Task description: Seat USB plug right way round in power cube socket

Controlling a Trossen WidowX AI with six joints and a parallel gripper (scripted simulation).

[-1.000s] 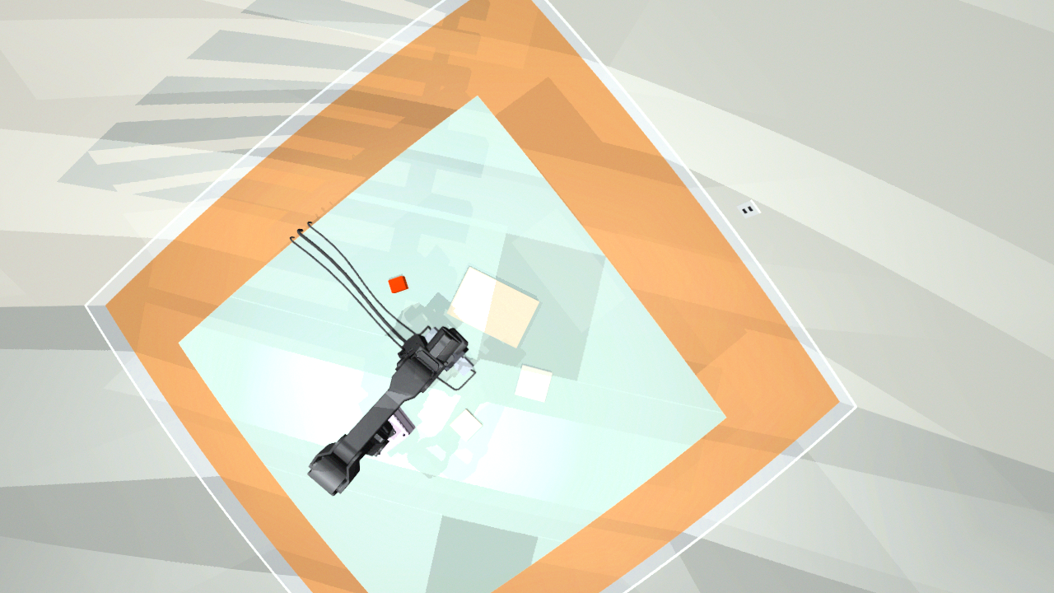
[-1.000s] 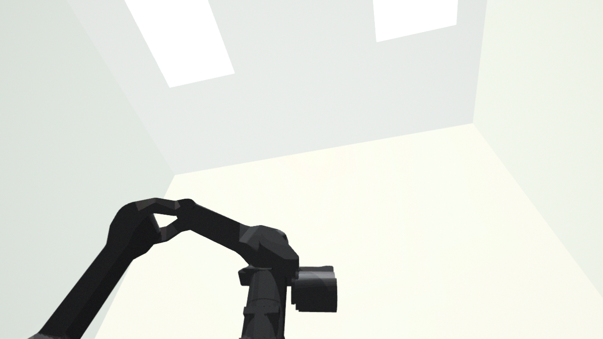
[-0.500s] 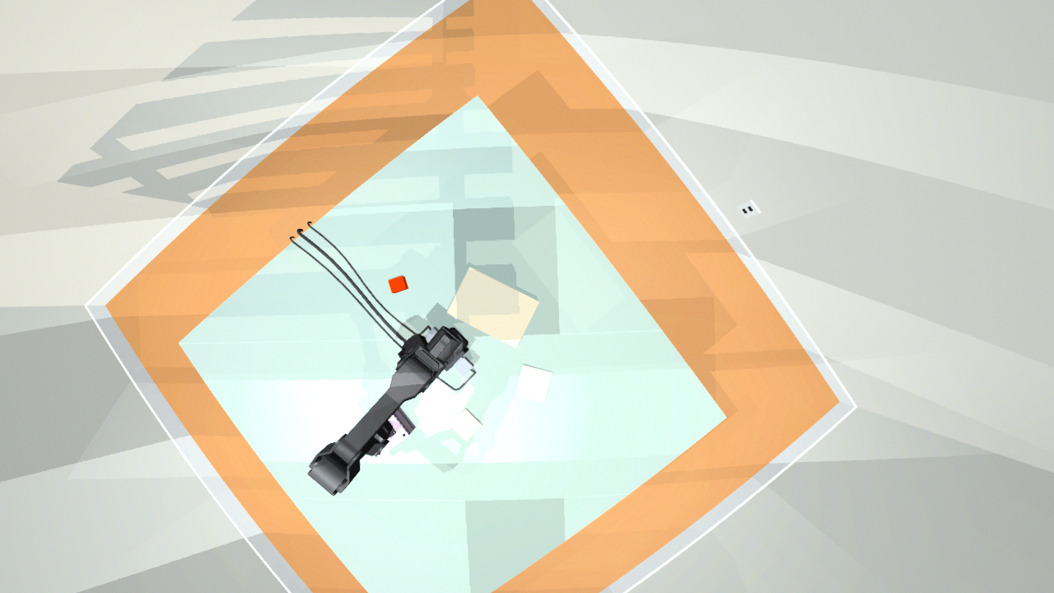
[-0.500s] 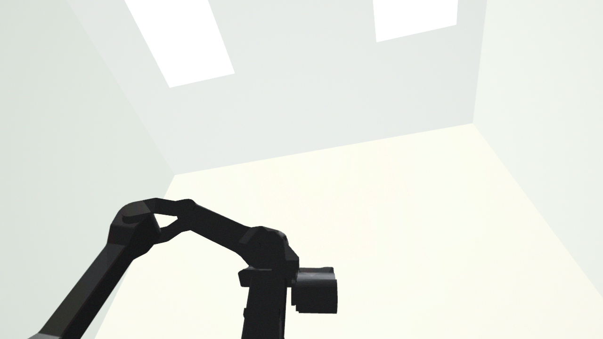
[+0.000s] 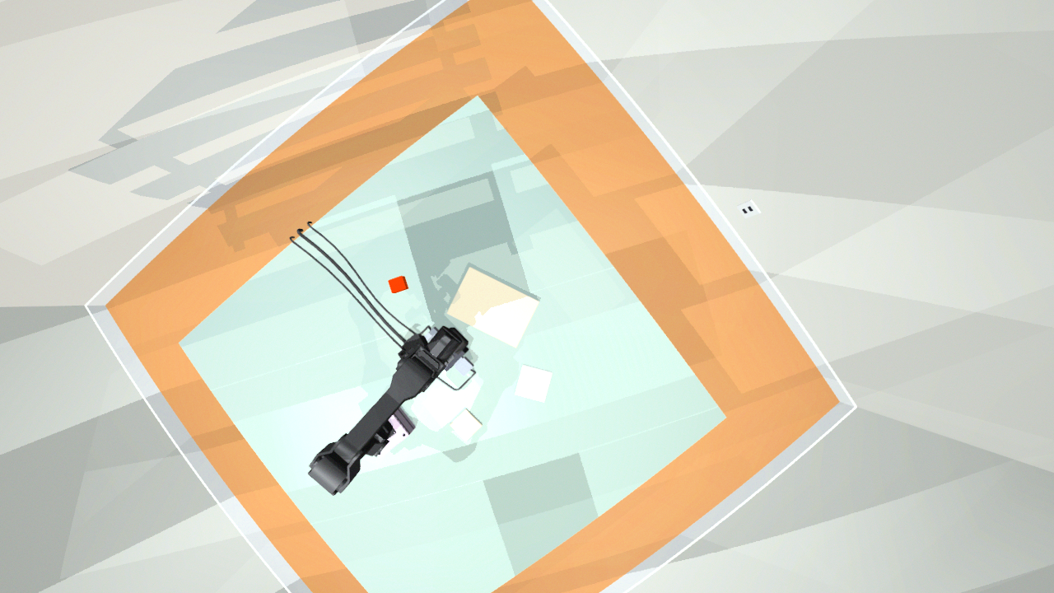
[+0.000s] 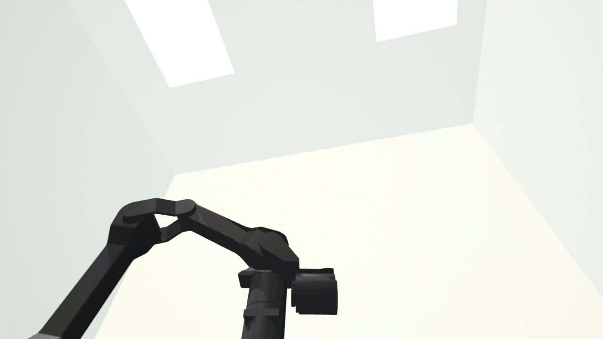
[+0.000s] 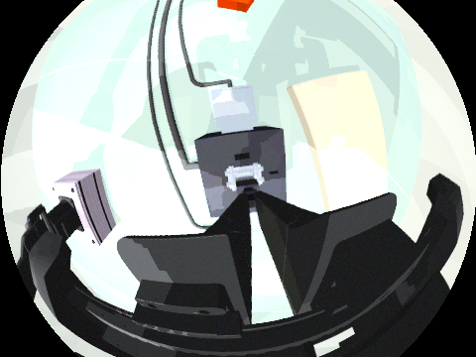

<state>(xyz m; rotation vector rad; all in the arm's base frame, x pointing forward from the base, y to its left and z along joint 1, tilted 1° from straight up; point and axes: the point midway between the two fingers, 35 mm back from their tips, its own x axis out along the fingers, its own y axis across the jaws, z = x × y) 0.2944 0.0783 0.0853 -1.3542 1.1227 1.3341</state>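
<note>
My gripper tip is 2 cm above the USB plug. From my gripper tip the other things lie so: cream slab (18 cm ahead, 3 cm to the left, 11 cm below); orange-red block (2 cm behind, 26 cm to the left, 11 cm below); pale socket (5 cm below).
</note>
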